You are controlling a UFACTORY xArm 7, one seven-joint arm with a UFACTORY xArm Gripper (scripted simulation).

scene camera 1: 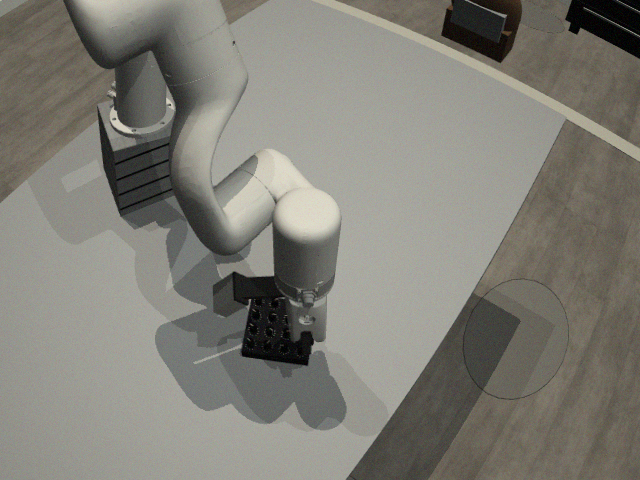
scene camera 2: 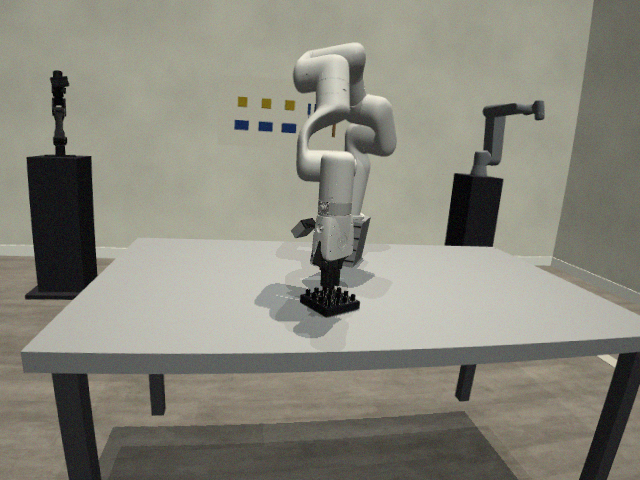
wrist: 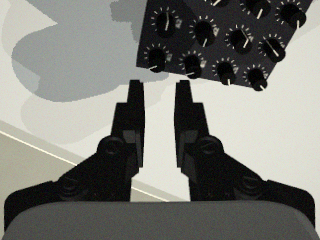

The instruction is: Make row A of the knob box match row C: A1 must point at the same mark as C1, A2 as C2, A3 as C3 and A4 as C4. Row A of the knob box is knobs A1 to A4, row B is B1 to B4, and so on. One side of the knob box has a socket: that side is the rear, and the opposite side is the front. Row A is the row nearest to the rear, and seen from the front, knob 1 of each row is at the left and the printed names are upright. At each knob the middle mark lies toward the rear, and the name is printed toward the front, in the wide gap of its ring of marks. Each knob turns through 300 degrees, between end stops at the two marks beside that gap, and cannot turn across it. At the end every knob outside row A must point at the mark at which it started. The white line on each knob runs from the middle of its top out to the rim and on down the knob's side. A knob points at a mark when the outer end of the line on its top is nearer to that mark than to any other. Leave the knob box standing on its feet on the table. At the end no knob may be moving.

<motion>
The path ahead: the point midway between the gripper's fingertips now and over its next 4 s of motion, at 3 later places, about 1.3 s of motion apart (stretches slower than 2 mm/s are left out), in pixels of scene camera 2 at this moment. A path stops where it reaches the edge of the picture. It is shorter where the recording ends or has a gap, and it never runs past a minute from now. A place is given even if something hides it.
My gripper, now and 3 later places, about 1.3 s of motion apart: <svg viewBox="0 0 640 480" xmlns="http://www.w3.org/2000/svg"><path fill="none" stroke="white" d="M329 286L330 282L329 287L328 298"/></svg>
</motion>
